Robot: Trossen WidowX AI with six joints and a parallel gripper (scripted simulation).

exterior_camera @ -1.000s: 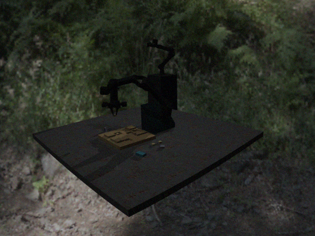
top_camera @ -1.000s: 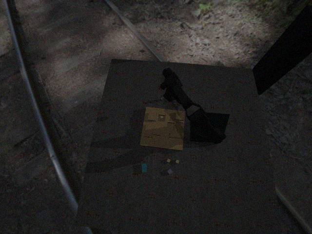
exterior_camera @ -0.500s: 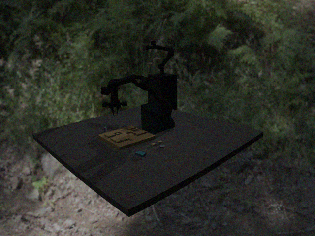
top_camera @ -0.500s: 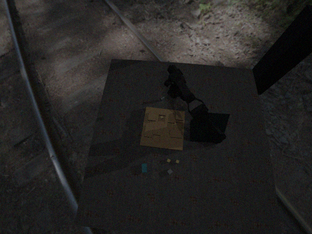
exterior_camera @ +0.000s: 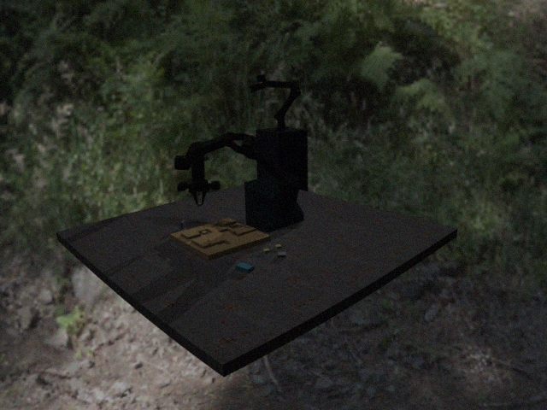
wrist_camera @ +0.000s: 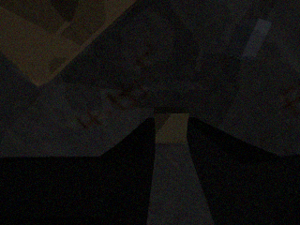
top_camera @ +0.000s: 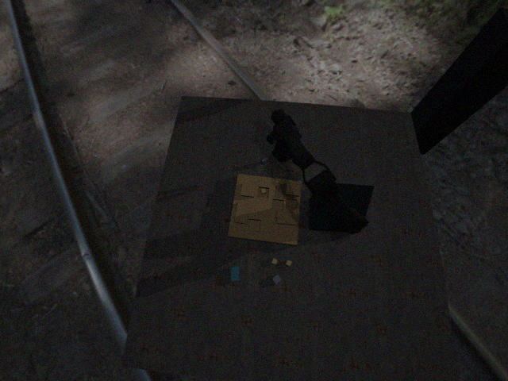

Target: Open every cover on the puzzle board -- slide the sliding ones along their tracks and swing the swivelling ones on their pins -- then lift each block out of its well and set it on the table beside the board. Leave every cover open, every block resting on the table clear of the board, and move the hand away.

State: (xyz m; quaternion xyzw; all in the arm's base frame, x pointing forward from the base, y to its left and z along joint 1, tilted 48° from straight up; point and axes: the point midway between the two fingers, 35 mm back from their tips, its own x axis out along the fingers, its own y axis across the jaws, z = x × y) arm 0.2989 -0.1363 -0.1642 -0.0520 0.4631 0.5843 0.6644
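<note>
Right now my gripper tip is 21 cm to the right of the tan puzzle board, 7 cm above it and 4 cm short of it. The rest, counted from my gripper tip: teal block (52 cm to the left, 12 cm ahead, 8 cm below).
</note>
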